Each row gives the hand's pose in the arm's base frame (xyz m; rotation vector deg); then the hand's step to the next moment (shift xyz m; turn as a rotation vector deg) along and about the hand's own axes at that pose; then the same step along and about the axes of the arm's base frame.
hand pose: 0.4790 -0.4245 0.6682 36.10 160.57 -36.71
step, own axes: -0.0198 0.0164 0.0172 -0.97 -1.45 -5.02
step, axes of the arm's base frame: 0.0266 -0.0016 -0.0157 -0.26 0.74 5.26
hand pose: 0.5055 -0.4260 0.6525 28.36 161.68 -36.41
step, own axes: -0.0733 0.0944 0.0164 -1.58 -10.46 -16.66
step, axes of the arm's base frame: 0.1042 0.0527 -0.0304 -4.45 -1.90 19.13
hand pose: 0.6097 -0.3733 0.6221 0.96 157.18 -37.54
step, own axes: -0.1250 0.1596 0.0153 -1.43 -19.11 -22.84
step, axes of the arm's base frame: 0.1368 0.1438 -0.0442 -7.21 -6.91 28.09
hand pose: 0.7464 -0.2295 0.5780 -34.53 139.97 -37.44
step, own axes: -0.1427 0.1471 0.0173 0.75 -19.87 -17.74
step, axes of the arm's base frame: 0.0778 0.1859 -0.0412 -5.63 -10.30 23.92
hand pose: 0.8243 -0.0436 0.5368 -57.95 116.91 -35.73
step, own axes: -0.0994 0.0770 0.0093 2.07 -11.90 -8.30
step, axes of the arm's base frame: 0.0124 0.1242 -0.0176 -2.15 -7.70 12.28
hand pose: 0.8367 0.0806 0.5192 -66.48 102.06 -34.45
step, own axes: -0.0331 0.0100 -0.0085 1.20 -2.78 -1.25
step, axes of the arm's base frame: -0.0069 0.0334 0.0102 -0.01 -2.39 2.24
